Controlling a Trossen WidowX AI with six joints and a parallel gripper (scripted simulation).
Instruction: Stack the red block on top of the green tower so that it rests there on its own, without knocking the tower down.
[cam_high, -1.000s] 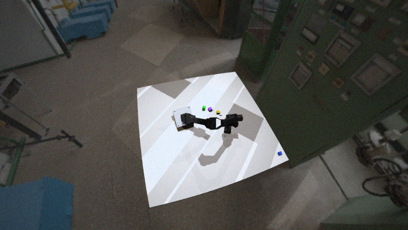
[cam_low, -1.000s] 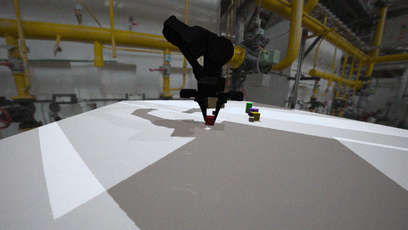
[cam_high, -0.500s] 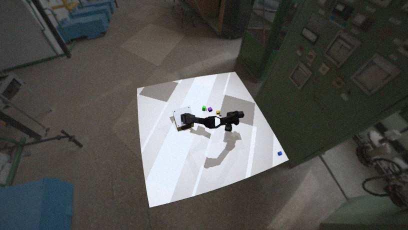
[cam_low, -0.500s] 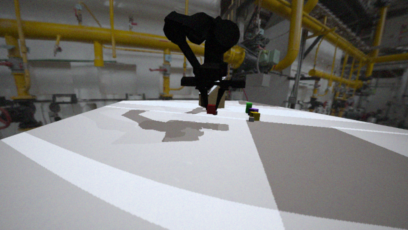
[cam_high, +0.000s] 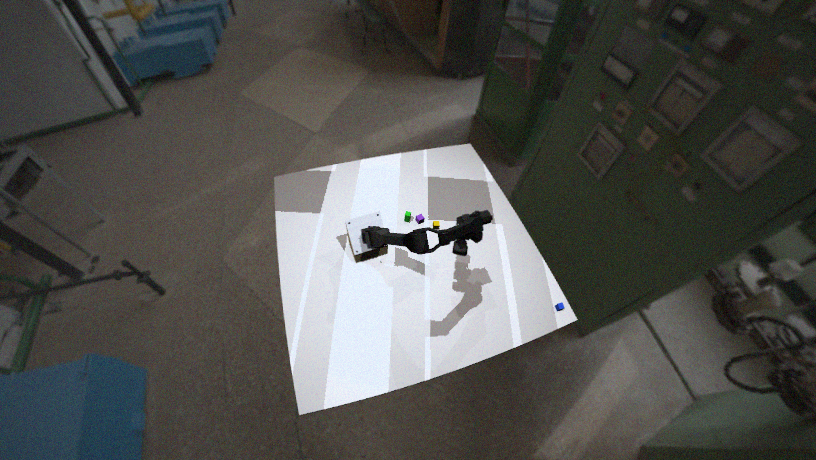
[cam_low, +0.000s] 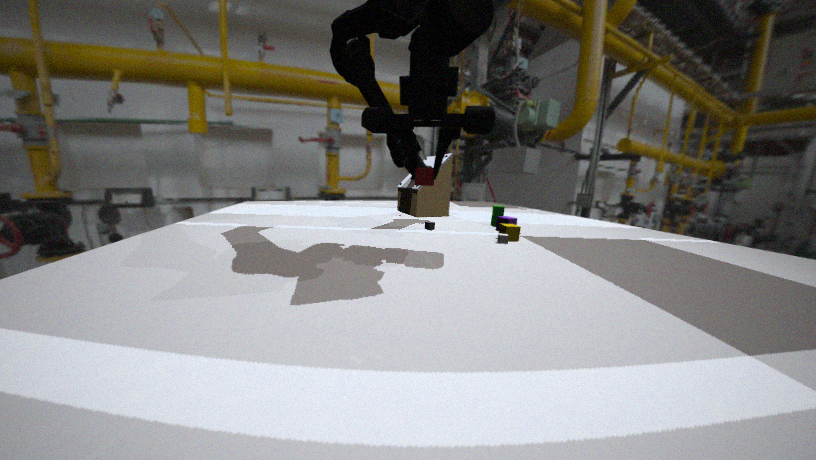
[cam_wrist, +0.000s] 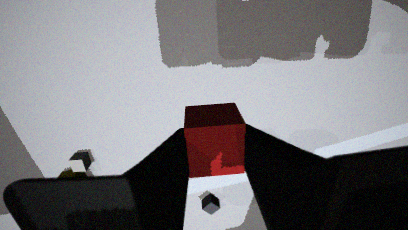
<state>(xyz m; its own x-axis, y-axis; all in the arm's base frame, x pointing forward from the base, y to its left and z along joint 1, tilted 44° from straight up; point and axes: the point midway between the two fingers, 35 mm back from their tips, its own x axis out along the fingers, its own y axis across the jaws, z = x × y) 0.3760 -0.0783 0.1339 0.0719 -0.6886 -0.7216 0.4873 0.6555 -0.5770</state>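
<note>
Right now my gripper tip is 26 cm to the right of the purple block, 10 cm above it and 9 cm past it. The rest, counted from my gripper tip: yellow block 20 cm to the left, 10 cm below, 2 cm behind; small black block 14 cm behind, 10 cm below, 8 cm to the left; red block right at my gripper tip.
</note>
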